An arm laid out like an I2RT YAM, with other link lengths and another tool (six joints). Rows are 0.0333 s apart.
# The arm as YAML. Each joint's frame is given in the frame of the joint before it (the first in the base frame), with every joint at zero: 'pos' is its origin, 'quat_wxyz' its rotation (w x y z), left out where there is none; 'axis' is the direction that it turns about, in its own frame. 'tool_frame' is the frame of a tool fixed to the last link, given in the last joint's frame.
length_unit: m
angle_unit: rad
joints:
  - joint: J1
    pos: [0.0, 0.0, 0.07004]
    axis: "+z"
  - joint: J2
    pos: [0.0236, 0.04, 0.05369]
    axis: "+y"
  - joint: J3
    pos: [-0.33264, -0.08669, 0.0]
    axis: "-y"
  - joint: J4
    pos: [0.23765, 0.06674, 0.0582]
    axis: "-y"
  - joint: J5
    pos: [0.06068, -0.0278, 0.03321]
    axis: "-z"
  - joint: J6
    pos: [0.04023, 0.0, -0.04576]
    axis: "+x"
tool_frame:
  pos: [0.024, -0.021, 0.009]
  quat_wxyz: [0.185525, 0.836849, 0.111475, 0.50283]
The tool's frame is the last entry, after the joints.
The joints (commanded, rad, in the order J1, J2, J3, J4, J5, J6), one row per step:
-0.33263 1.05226 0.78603 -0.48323 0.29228 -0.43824
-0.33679 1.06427 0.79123 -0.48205 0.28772 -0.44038
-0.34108 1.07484 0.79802 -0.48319 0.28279 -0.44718
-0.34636 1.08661 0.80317 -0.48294 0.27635 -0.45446
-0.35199 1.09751 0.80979 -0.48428 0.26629 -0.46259
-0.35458 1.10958 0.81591 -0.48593 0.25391 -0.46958
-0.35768 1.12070 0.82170 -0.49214 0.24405 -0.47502
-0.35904 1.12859 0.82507 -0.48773 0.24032 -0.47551
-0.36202 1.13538 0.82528 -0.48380 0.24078 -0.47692
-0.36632 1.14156 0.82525 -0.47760 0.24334 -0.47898
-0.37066 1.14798 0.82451 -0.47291 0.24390 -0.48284
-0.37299 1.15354 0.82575 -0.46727 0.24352 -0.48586
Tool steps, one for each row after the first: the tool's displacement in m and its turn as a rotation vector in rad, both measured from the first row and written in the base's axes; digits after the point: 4 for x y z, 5 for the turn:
0.0026 -0.0015 -0.0003 0.00358 0.00536 0.00057
0.0050 -0.0028 0.0000 0.00457 0.01226 0.00434
0.0076 -0.0043 -0.0005 0.00681 0.02036 0.00854
0.0101 -0.0057 -0.0005 0.01073 0.02723 0.01561
0.0132 -0.0065 -0.0010 0.01750 0.03472 0.02664
0.0155 -0.0073 -0.0019 0.02504 0.04563 0.03427
0.0177 -0.0082 -0.0019 0.02724 0.04501 0.03593
0.0190 -0.0094 -0.0028 0.02720 0.04823 0.03356
0.0201 -0.0109 -0.0034 0.02451 0.04983 0.02880
0.0211 -0.0123 -0.0044 0.02302 0.05409 0.02665
0.0225 -0.0133 -0.0046 0.02115 0.05421 0.02663

